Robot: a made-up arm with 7 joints. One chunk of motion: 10 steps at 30 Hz.
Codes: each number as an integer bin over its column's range. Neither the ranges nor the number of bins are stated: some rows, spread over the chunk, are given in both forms.
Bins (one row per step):
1: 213 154 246 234 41 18 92
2: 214 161 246 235 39 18 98
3: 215 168 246 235 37 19 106
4: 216 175 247 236 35 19 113
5: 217 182 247 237 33 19 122
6: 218 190 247 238 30 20 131
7: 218 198 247 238 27 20 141
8: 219 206 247 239 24 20 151
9: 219 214 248 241 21 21 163
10: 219 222 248 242 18 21 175
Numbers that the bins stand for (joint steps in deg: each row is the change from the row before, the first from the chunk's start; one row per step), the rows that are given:
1: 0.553 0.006 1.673 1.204 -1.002 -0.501 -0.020
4: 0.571 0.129 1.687 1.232 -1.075 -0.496 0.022
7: 0.582 0.265 1.687 1.260 -1.172 -0.490 0.076
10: 0.588 0.406 1.701 1.316 -1.281 -0.485 0.143
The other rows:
2: 0.559 0.047 1.673 1.218 -1.026 -0.501 -0.008
3: 0.565 0.088 1.673 1.218 -1.050 -0.496 0.008
5: 0.576 0.171 1.687 1.246 -1.099 -0.496 0.039
6: 0.582 0.218 1.687 1.260 -1.135 -0.490 0.057
8: 0.588 0.312 1.687 1.274 -1.208 -0.490 0.096
9: 0.588 0.359 1.701 1.302 -1.245 -0.485 0.120

